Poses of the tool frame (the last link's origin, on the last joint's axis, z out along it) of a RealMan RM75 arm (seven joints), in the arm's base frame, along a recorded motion.
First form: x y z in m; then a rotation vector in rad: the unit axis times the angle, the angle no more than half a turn.
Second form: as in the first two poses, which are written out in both.
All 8 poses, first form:
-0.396 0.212 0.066 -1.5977 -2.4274 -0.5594
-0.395 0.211 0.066 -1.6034 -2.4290 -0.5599
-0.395 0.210 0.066 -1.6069 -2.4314 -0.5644
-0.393 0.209 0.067 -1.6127 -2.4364 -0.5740
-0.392 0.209 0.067 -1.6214 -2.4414 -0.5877
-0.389 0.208 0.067 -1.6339 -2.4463 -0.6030
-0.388 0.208 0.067 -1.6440 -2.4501 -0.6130
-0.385 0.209 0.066 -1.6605 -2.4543 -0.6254
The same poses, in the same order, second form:
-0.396 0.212 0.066 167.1 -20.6 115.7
-0.395 0.211 0.066 167.0 -20.3 115.5
-0.395 0.210 0.066 166.7 -20.2 115.5
-0.393 0.209 0.067 166.2 -19.9 115.4
-0.392 0.209 0.067 165.4 -19.6 115.4
-0.389 0.208 0.067 164.6 -19.3 115.1
-0.388 0.208 0.067 164.1 -19.0 115.0
-0.385 0.209 0.066 163.3 -18.5 114.6

